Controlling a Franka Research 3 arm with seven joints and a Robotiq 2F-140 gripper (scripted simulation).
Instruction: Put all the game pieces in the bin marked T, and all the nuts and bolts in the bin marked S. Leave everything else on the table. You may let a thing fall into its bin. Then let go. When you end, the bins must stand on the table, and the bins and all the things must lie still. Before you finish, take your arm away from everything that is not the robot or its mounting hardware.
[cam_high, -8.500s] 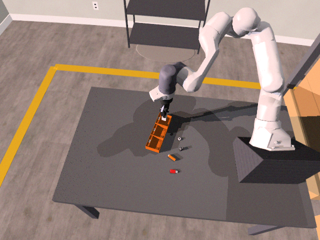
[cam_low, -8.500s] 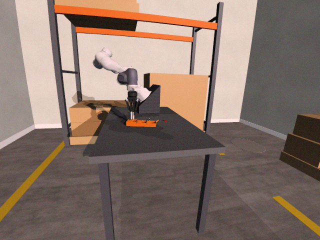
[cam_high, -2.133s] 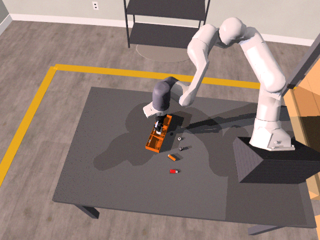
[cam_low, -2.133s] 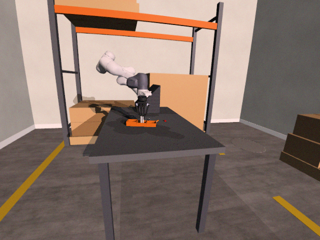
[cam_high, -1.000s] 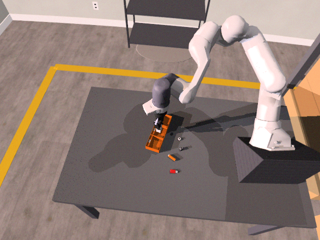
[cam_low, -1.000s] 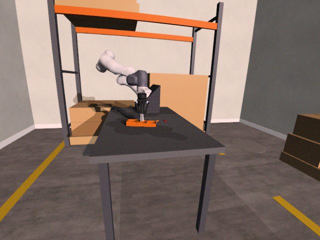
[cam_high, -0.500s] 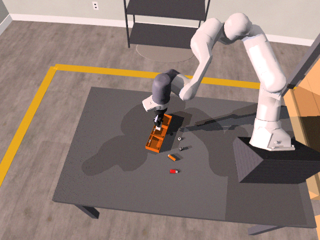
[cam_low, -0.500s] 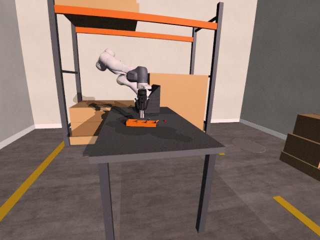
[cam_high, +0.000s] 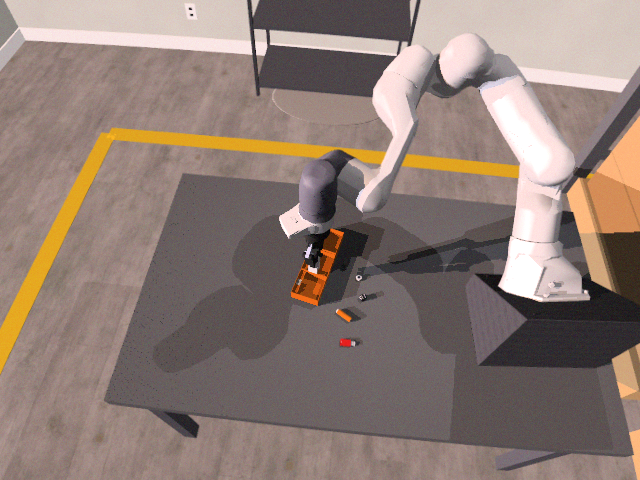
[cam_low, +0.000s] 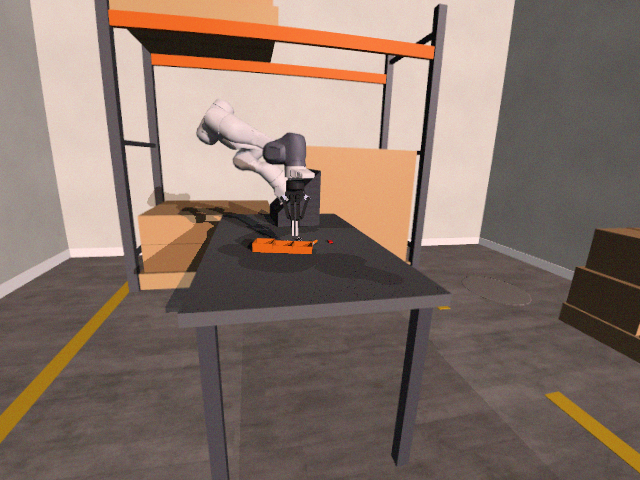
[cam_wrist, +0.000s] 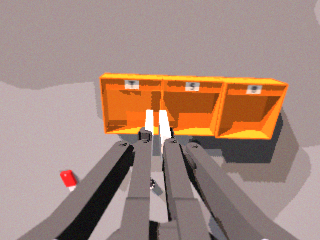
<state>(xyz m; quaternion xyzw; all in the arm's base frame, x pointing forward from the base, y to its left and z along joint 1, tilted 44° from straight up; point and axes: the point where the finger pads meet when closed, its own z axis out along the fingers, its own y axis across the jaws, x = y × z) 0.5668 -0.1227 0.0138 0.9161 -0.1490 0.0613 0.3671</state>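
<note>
The dark nut lies 100 mm below my hand, 90 mm behind it and 50 mm to the right of it. Also, from my hand: orange bin tray (80 mm below, 50 mm to the right, 10 mm behind); then grey nut (140 mm behind, 100 mm below, 10 mm to the right); then orange cylinder (110 mm to the left, 100 mm below, 90 mm behind).
</note>
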